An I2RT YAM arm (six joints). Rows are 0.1 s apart.
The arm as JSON. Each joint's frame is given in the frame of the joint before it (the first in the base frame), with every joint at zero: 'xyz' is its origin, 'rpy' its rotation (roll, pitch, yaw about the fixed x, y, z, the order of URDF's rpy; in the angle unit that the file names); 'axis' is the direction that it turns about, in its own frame. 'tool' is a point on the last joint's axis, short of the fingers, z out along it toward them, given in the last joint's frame.
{
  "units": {
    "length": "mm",
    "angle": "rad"
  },
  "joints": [
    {
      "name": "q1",
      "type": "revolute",
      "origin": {
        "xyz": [
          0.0,
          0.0,
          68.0
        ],
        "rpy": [
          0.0,
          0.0,
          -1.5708
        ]
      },
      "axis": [
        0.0,
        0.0,
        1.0
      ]
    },
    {
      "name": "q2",
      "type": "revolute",
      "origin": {
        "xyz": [
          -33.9,
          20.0,
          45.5
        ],
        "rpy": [
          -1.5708,
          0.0,
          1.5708
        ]
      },
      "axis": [
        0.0,
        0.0,
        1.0
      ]
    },
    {
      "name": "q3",
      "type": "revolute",
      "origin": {
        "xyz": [
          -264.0,
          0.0,
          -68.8
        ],
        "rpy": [
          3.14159,
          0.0,
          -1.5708
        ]
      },
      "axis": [
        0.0,
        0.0,
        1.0
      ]
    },
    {
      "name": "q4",
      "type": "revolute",
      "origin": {
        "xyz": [
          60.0,
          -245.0,
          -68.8
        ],
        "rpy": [
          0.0,
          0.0,
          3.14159
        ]
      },
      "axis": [
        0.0,
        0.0,
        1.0
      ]
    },
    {
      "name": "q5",
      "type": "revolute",
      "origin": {
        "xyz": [
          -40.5,
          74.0,
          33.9
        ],
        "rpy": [
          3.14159,
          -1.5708,
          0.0
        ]
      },
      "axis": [
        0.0,
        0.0,
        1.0
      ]
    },
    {
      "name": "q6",
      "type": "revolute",
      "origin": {
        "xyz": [
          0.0,
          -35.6,
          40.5
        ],
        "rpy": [
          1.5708,
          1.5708,
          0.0
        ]
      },
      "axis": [
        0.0,
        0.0,
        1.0
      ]
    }
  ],
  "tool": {
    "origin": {
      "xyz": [
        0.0,
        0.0,
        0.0
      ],
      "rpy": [
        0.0,
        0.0,
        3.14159
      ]
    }
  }
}
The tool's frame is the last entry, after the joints.
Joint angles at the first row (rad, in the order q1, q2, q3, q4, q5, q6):
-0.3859, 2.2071, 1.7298, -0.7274, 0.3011, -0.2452
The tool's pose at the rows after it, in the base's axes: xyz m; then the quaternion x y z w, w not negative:
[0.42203 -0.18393 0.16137 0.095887 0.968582 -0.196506 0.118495]
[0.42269 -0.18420 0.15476 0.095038 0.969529 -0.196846 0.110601]
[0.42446 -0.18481 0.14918 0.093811 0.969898 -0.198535 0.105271]
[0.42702 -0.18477 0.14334 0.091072 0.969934 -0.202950 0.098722]
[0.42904 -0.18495 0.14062 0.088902 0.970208 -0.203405 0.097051]
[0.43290 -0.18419 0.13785 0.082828 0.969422 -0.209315 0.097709]
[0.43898 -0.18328 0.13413 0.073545 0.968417 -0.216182 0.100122]
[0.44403 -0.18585 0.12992 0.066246 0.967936 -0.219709 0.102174]
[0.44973 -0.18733 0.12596 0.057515 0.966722 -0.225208 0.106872]
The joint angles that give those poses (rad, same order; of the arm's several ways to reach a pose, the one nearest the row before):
-0.3877, 2.2142, 1.7255, -0.7285, 0.3056, -0.2454
-0.3873, 2.2296, 1.7258, -0.7286, 0.3110, -0.2454
-0.3867, 2.2465, 1.7322, -0.7271, 0.3173, -0.2470
-0.3836, 2.2662, 1.7422, -0.7270, 0.3299, -0.2500
-0.3822, 2.2780, 1.7514, -0.7271, 0.3315, -0.2529
-0.3769, 2.2923, 1.7631, -0.7183, 0.3421, -0.2627
-0.3696, 2.3141, 1.7833, -0.7059, 0.3529, -0.2782
-0.3707, 2.3386, 1.8072, -0.6954, 0.3554, -0.2964
-0.3689, 2.3615, 1.8286, -0.6775, 0.3602, -0.3164

